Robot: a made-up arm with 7 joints.
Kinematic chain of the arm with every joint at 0, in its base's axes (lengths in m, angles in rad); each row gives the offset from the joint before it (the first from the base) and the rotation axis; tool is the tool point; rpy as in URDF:
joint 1: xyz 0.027 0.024 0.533 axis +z
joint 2: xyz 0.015 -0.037 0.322 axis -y
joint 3: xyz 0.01 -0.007 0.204 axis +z
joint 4: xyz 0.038 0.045 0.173 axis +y
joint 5: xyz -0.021 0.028 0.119 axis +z
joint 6: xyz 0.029 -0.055 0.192 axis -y
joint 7: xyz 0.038 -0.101 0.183 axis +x
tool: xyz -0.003 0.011 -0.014 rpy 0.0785 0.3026 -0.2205
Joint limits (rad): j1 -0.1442..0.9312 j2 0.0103..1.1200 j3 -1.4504..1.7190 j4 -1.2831..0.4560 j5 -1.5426..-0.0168 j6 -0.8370..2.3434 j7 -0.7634..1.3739
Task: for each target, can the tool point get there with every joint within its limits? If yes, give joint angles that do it. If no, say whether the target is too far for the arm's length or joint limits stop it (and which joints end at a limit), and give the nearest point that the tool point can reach.
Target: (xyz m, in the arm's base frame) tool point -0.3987 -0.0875 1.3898
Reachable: yes | joints 0.1238 0.3739 0.1526 -0.1441 -0.4665 1.6984 1.1980
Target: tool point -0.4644 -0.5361 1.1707
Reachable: yes | joints 0.7659 0.9774 0.7216 0.0568 -1.1193 1.1053 -0.4863
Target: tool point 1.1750 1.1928 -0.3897
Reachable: no: too far | nearest point 0.2235 0.3419 1.1373 | short by 1.990 m
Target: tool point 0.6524 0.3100 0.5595
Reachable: no: joint limits stop it (at a limit: joint 1, joint 2, joint 3, joint 4, joint 7) | nearest point 0.2460 0.2540 1.1241 | short by 0.698 m
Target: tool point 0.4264 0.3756 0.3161
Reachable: no: joint limits stop it (at a limit: joint 1, joint 2, joint 4, joint 7) | nearest point -0.2234 0.2853 0.7799 | short by 0.803 m
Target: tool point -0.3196 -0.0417 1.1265
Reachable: yes | joints 0.3100 0.1162 0.0046 -1.1050 -0.8046 1.7718 0.7732
